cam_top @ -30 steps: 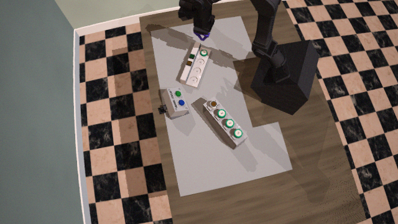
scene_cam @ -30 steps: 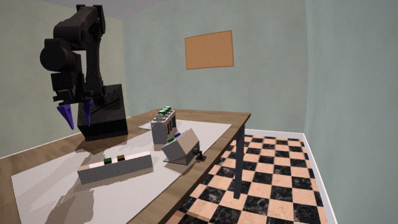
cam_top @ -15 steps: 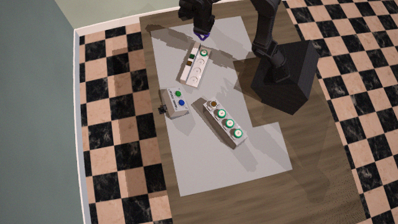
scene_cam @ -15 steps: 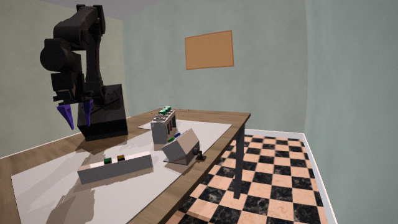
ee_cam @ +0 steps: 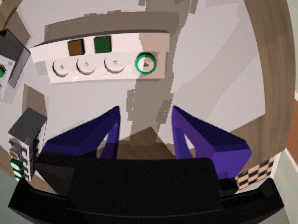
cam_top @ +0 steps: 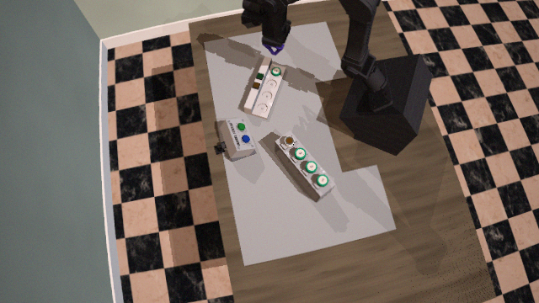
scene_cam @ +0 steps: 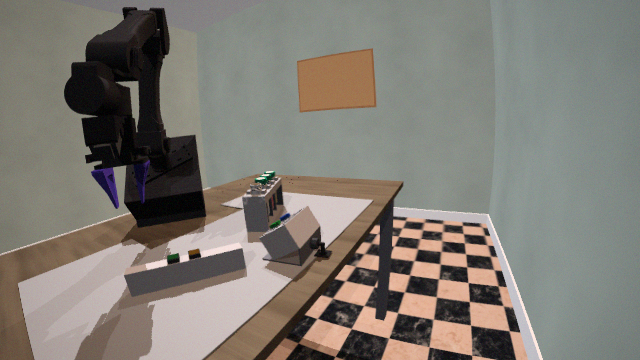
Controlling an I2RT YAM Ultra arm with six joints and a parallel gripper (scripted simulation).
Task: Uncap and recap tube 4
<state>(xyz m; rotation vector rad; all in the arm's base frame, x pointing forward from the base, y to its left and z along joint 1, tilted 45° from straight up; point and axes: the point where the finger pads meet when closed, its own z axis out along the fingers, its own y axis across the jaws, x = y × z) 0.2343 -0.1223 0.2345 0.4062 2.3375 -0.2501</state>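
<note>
Now: hand 15 cm short of the green ready key, 22 cm to the right of it and 9 cm above it. The rest, counted from my hand: cap 3 (1 cm behind, 36 cm to the left, 4 cm below); then cap 2 (3 cm behind, 41 cm to the left, 4 cm below); then blue cycle key (14 cm ahead, 27 cm to the left, 9 cm below).
</note>
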